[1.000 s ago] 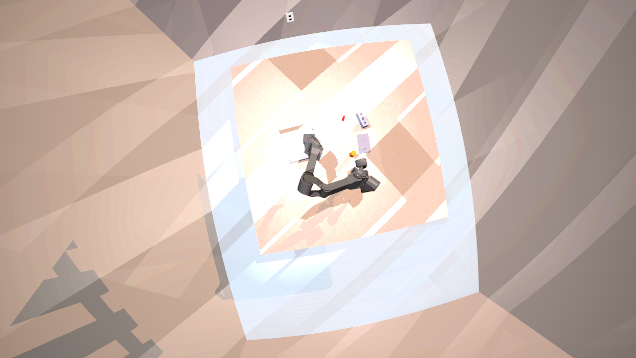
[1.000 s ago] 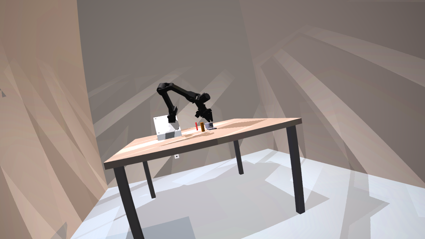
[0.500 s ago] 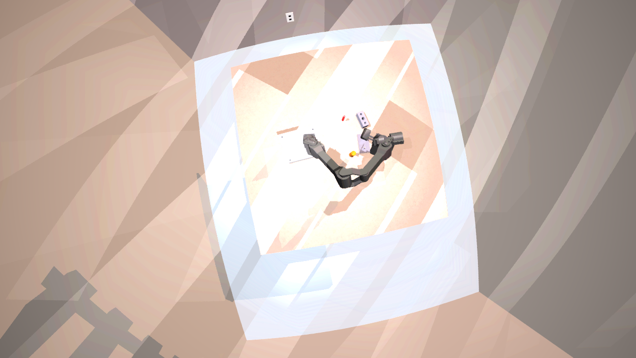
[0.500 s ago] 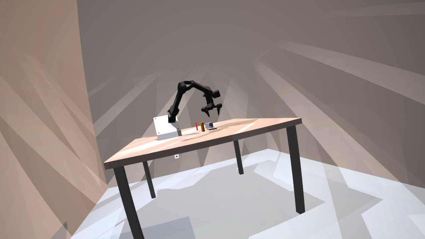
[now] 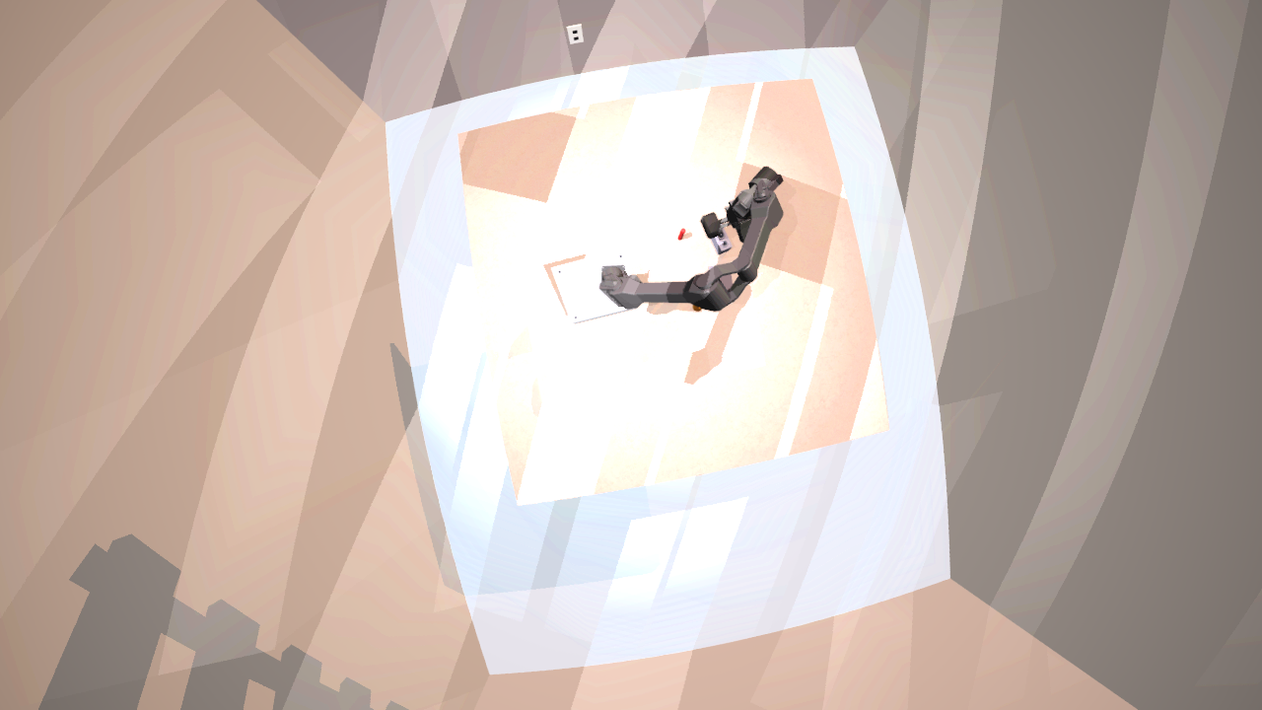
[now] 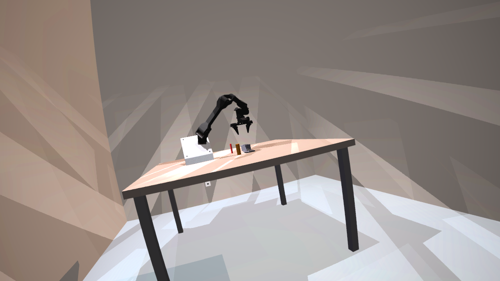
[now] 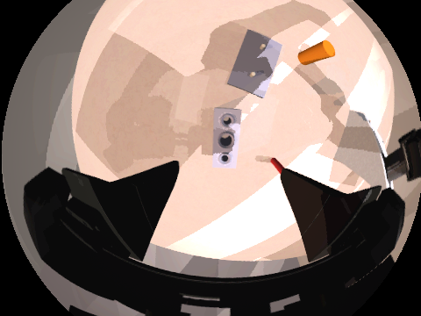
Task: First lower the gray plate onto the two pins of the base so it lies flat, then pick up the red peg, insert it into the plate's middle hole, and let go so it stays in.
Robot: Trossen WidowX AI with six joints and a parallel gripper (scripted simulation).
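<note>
Now: the gray plate 11 cm below my gripper tip. The rest, counted from my gripper tip: pin base: 15 cm to the right, 13 cm below; yellow-orange object: 21 cm to the right, 10 cm below, 9 cm behind; red peg: 12 cm behind, 10 cm below, 1 cm to the left.
</note>
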